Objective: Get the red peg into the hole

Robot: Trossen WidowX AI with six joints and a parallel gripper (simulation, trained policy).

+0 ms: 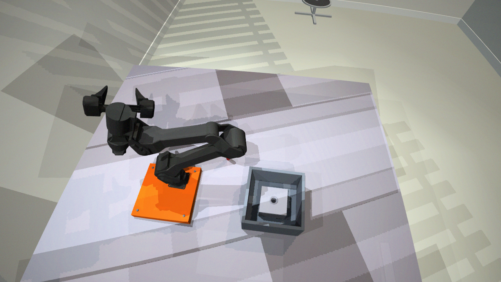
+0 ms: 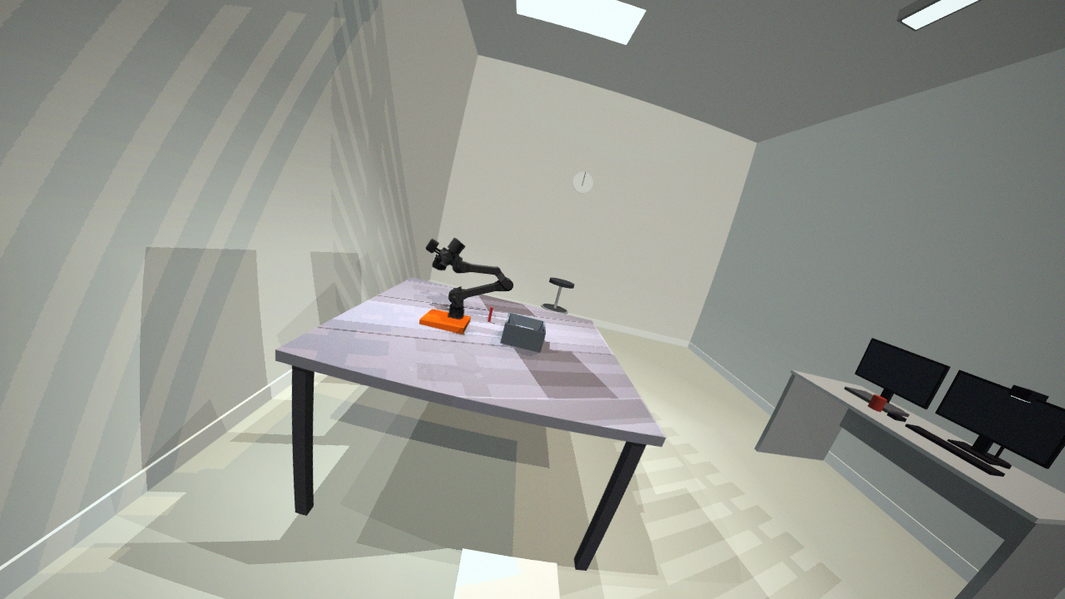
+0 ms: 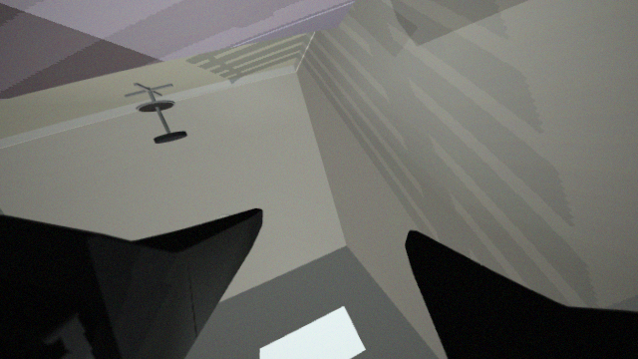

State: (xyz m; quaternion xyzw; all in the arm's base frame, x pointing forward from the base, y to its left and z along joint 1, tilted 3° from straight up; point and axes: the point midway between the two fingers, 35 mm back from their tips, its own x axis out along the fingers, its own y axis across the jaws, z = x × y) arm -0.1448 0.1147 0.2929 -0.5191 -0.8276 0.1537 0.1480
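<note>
Right now the red peg is 330 mm ahead of my gripper tip, 260 mm below it and 30 mm to the right of it. Round my gripper tip: grey box: 520 mm ahead, 280 mm below, 190 mm to the right; plate: 520 mm ahead, 260 mm below, 190 mm to the right.
</note>
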